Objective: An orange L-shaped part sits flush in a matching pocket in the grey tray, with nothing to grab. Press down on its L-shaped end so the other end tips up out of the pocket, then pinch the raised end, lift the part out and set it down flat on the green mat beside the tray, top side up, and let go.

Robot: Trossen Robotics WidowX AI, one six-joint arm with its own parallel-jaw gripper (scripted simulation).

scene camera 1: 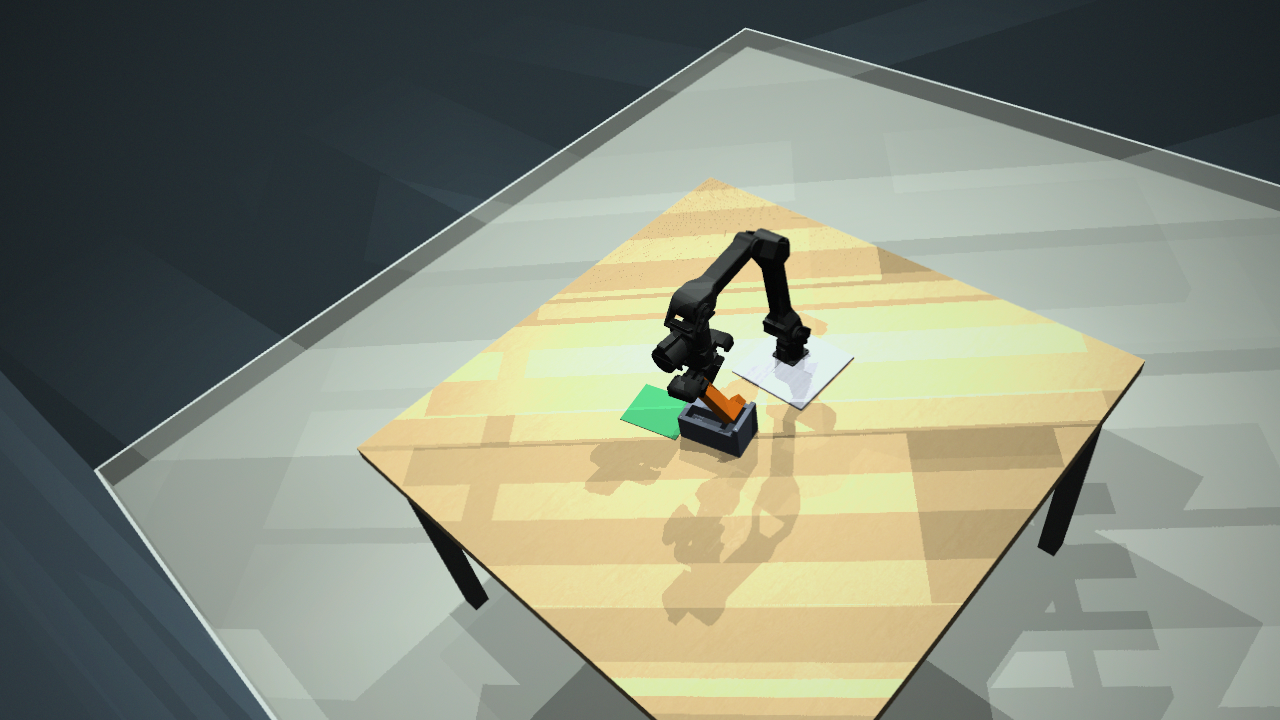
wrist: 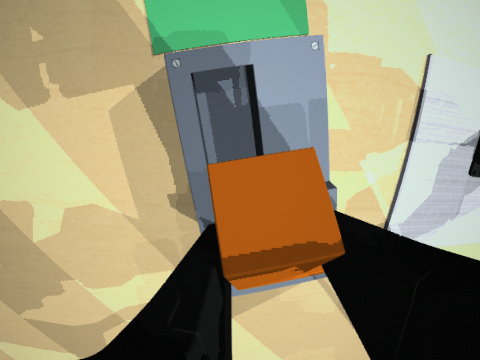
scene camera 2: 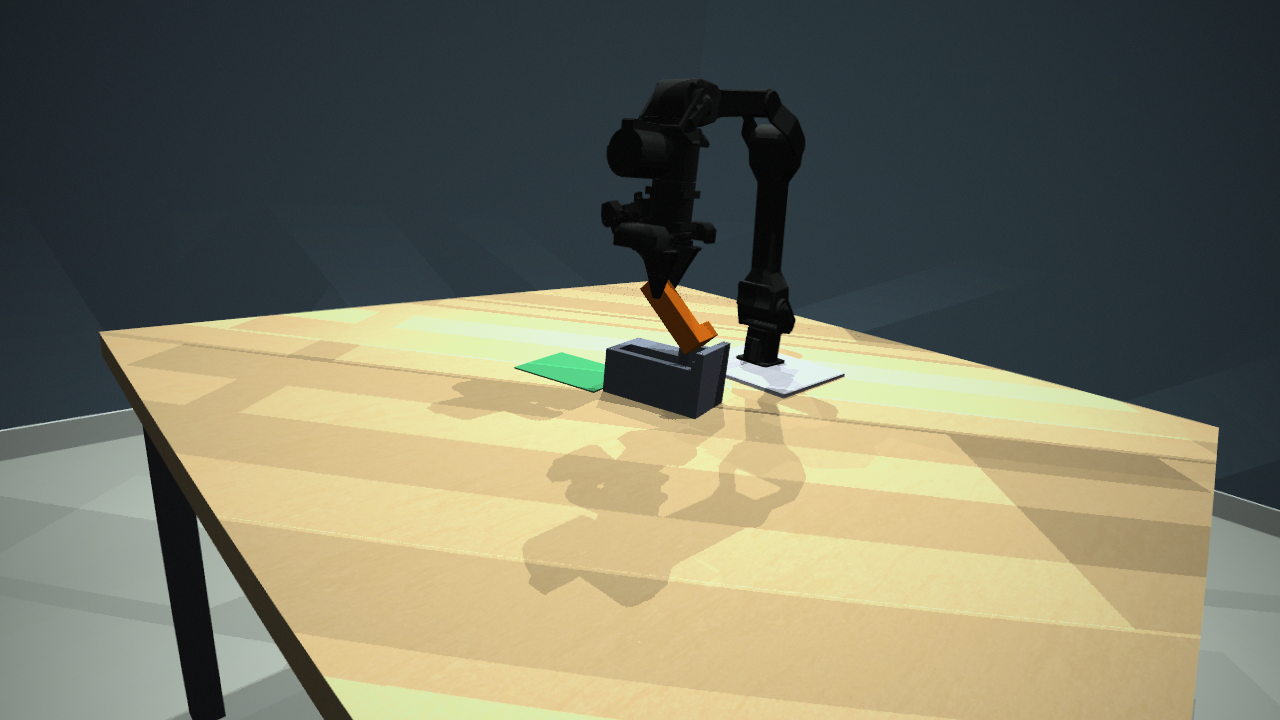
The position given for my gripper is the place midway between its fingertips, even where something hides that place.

My gripper [scene camera 2: 661, 296] carries an orange L-shaped part [scene camera 2: 689, 335]. Also in view: a green mat [scene camera 1: 653, 409].
The orange L-shaped part also shows in scene camera 1 [scene camera 1: 727, 410] and in the wrist view [wrist: 274, 221]. My gripper is seen too in scene camera 1 [scene camera 1: 705, 391] and in the wrist view [wrist: 265, 226]. The green mat also shows in scene camera 2 [scene camera 2: 578, 372].
